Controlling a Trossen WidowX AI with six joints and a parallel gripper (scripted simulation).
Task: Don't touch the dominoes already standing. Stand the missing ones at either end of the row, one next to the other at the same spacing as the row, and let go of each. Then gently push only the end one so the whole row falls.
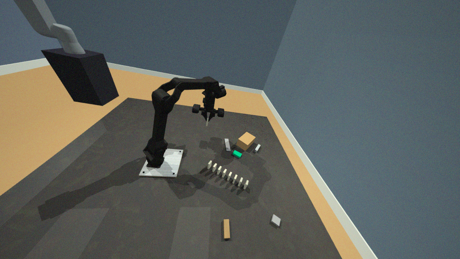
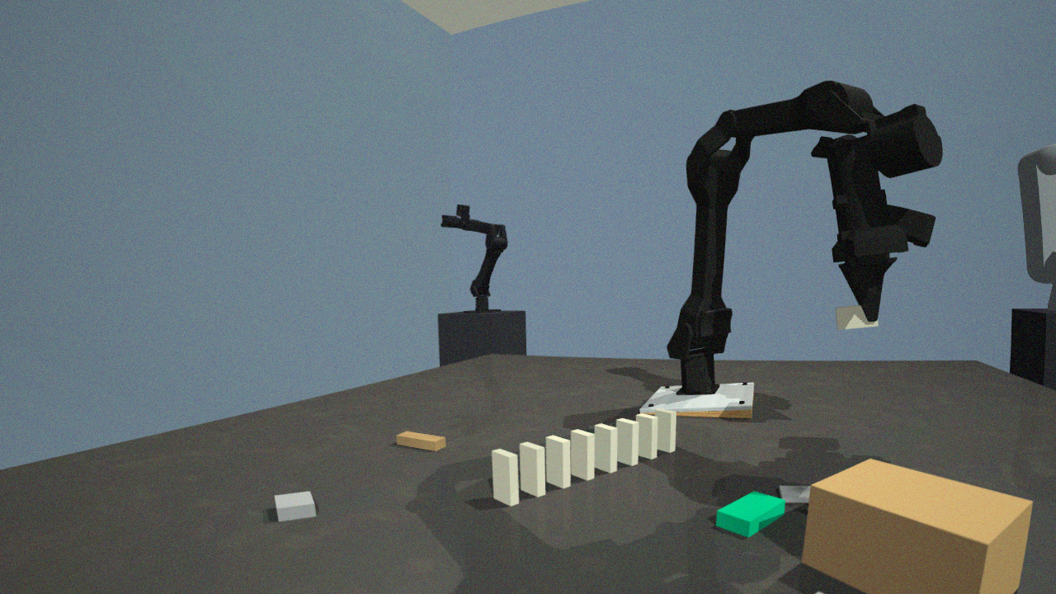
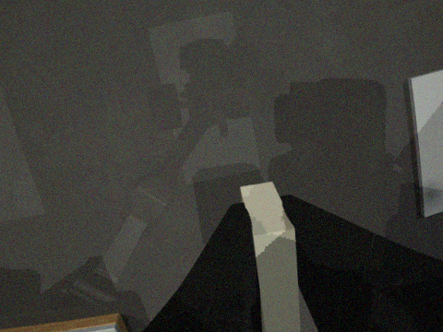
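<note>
My gripper tip is now 16 cm short of the flat grey strip, 15 cm above it and 4 cm to the left of it. Round my gripper tip: green block 23 cm ahead, 14 cm below, 12 cm to the right; tan box 29 cm ahead, 12 cm below; tan bar 52 cm to the right, 16 cm ahead, 14 cm below.
</note>
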